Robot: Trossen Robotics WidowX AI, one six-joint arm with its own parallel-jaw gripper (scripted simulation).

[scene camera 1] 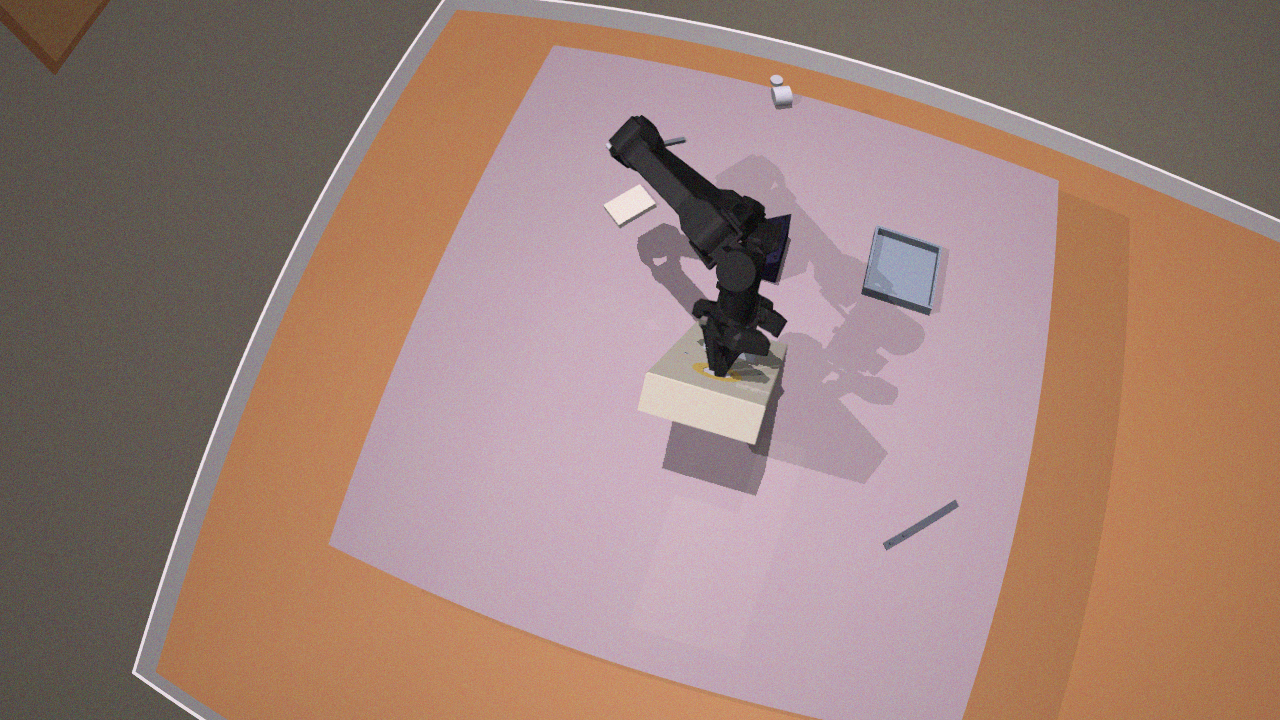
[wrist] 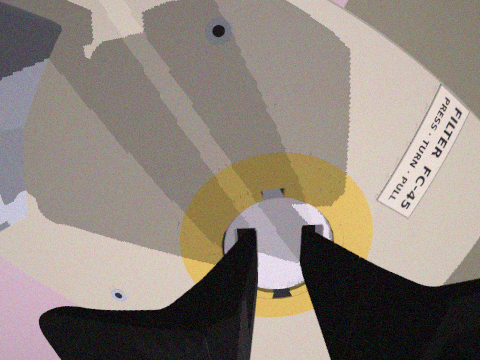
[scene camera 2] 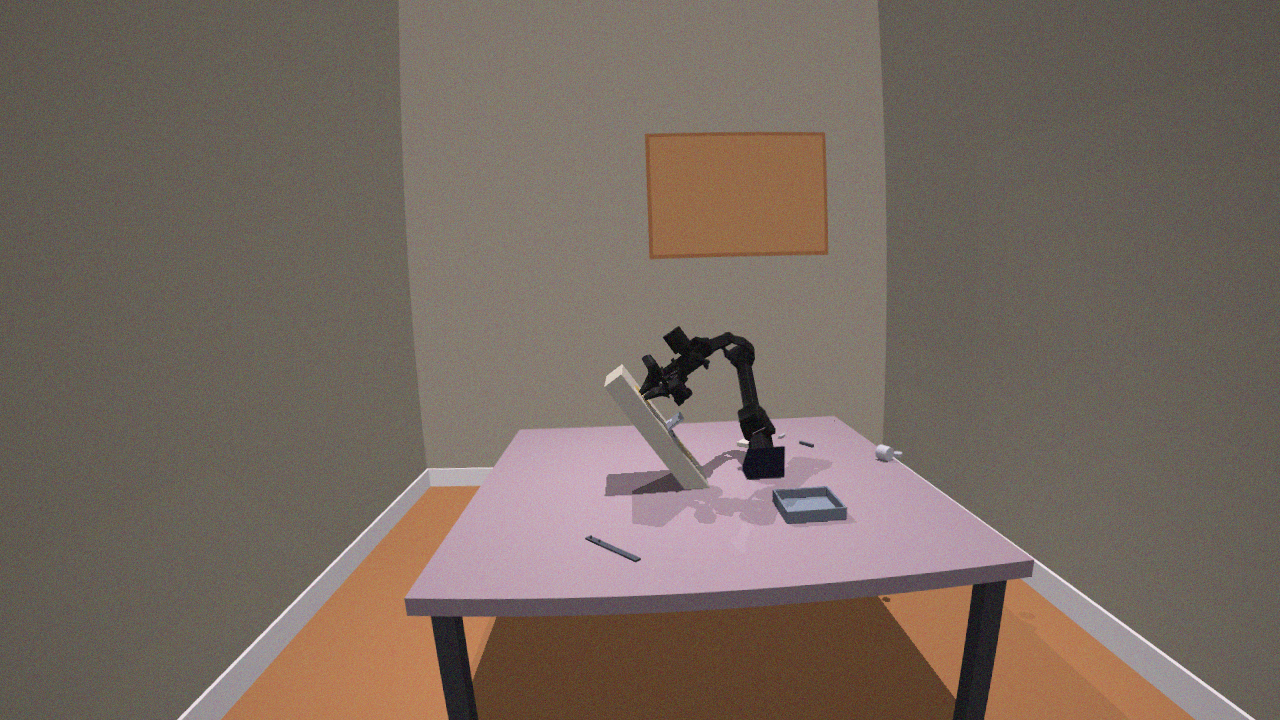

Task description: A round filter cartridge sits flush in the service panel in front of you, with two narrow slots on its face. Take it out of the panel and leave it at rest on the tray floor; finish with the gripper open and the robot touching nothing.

Scene:
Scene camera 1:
my gripper
cream service panel
cream pad
blue-grey tray
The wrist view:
my gripper
round grey filter cartridge
cream service panel
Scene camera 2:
my gripper
cream service panel
blue-grey tray

